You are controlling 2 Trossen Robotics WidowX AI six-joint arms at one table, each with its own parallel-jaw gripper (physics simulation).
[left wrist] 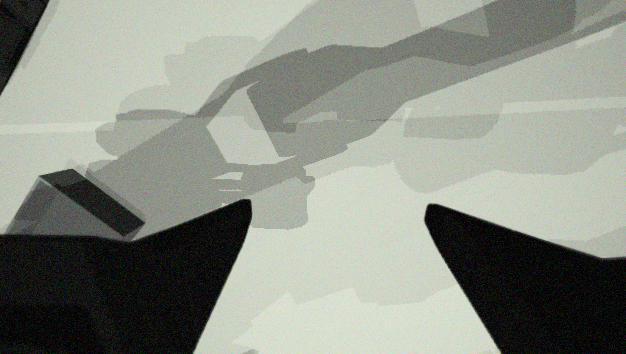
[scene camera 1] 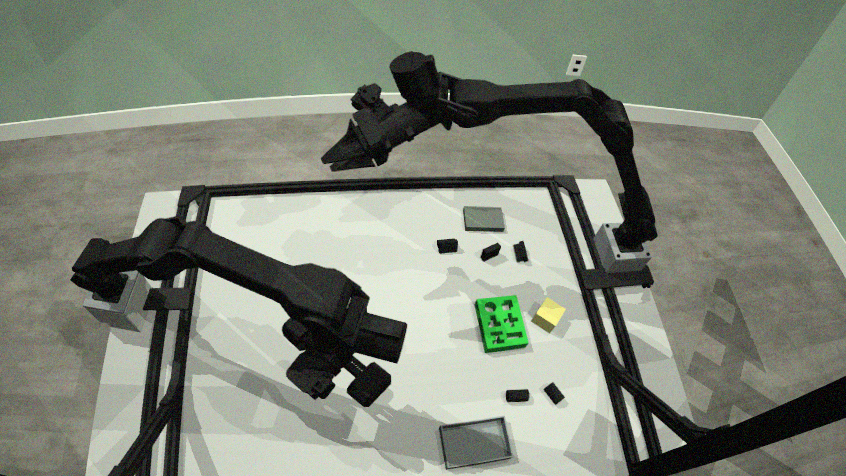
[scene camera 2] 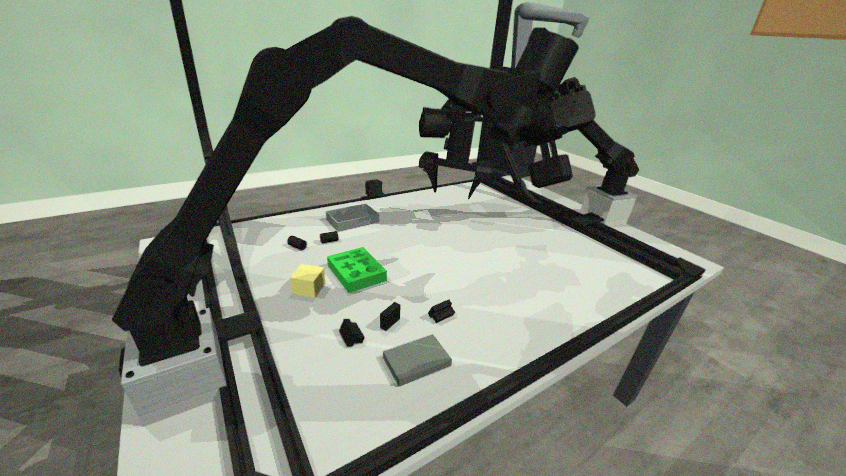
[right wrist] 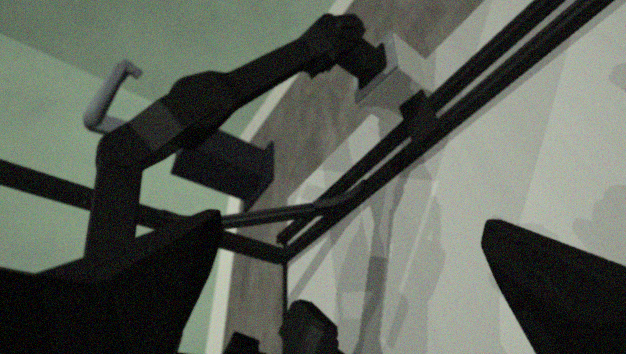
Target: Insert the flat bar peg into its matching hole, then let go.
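Observation:
The flat bar peg, a small black slab (scene camera 1: 490, 251) (scene camera 2: 390, 316), stands on the table between two other black pegs. The green hole board (scene camera 1: 502, 348) (scene camera 2: 369, 284) lies flat; its straight slot (scene camera 1: 514, 335) is near a corner. My left gripper (scene camera 2: 454, 194) (left wrist: 337, 209) is open and empty, pointing down over the table, away from the peg; in scene camera 1 its fingertips are hidden. My right gripper (scene camera 1: 328, 164) (right wrist: 351, 227) is open and empty, high beyond the table's far edge in scene camera 1. Its fingertips are unclear in scene camera 2.
A yellow block (scene camera 1: 549, 314) (scene camera 2: 307, 280) stands beside the board. Two more pegs (scene camera 1: 517, 395) (scene camera 1: 554, 393) lie near an open grey tray (scene camera 1: 507, 436). A flat grey-green block (scene camera 1: 483, 219) (scene camera 2: 417, 359) lies near the other pegs. A dark frame (scene camera 1: 378, 184) borders the table.

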